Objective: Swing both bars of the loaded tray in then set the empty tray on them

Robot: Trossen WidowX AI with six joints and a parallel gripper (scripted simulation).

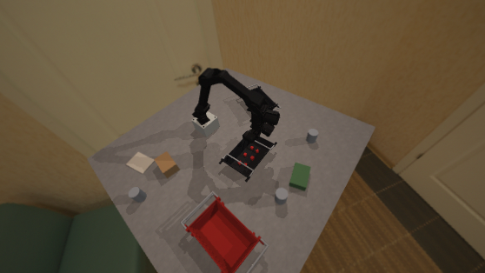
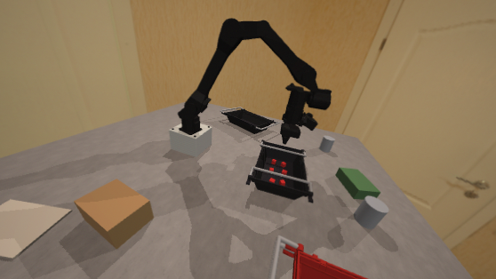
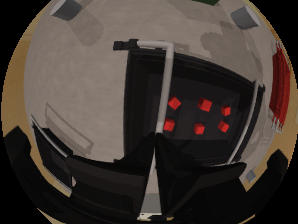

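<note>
My gripper tip is 280 mm past the black tray, 250 mm to the right of it and 40 mm above it. Also, from my gripper tip: brown box 240 mm behind, 470 mm to the right, 60 mm below; then green block 290 mm ahead, 20 mm to the left, 70 mm below; then beige sheet 400 mm behind, 590 mm to the right, 90 mm below.
</note>
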